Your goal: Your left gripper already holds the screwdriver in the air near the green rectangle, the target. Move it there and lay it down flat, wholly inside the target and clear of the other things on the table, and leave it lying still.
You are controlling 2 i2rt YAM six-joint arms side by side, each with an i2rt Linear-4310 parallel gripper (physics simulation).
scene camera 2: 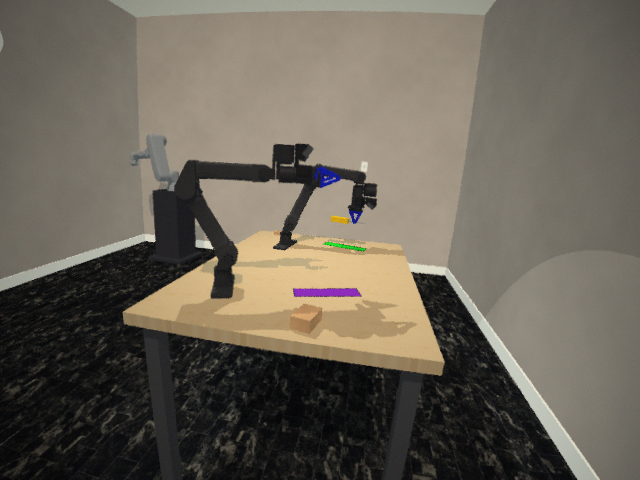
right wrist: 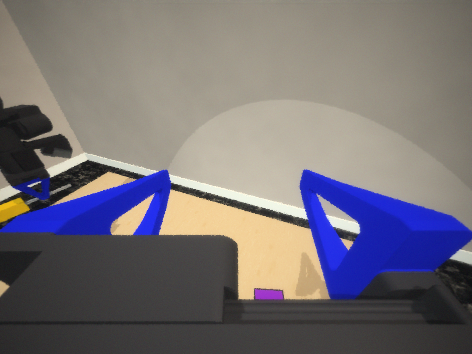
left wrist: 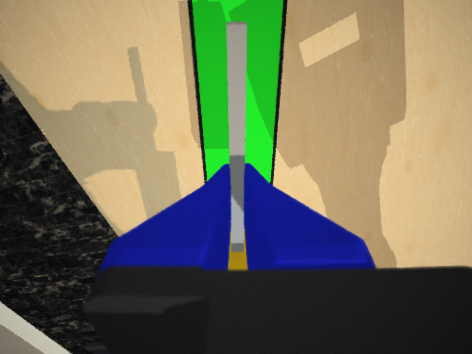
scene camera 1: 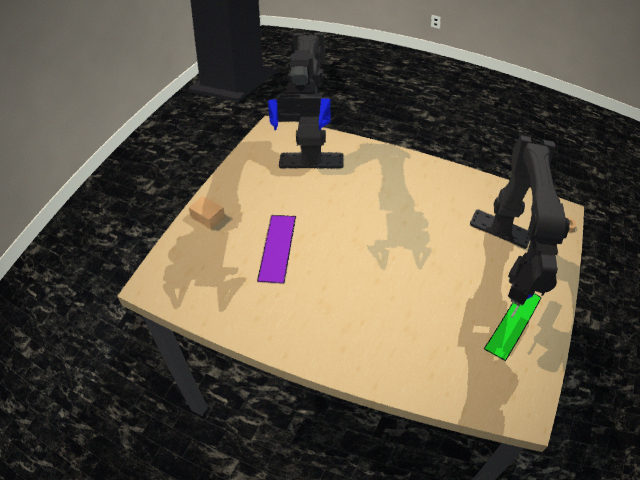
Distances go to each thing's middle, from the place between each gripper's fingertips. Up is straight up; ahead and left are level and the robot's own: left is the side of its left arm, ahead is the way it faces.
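My left hand is 5 cm past the green rectangle (scene camera 1: 508, 332), 1 cm to the right of it and 14 cm above it. From that same left hand, you'd find the orange-brown block (scene camera 1: 204, 211) 91 cm to the right and 12 cm below, while the purple rectangle (scene camera 1: 274, 262) is 1 cm ahead, 67 cm to the right and 14 cm below.
As for my right hand, it's 10 mm short of the purple rectangle, 80 mm to the left of it and 410 mm above it. Counting from the right hand again, the green rectangle is 40 mm behind, 600 mm to the left and 410 mm below, and the orange-brown block is 10 mm ahead, 320 mm to the right and 390 mm below.
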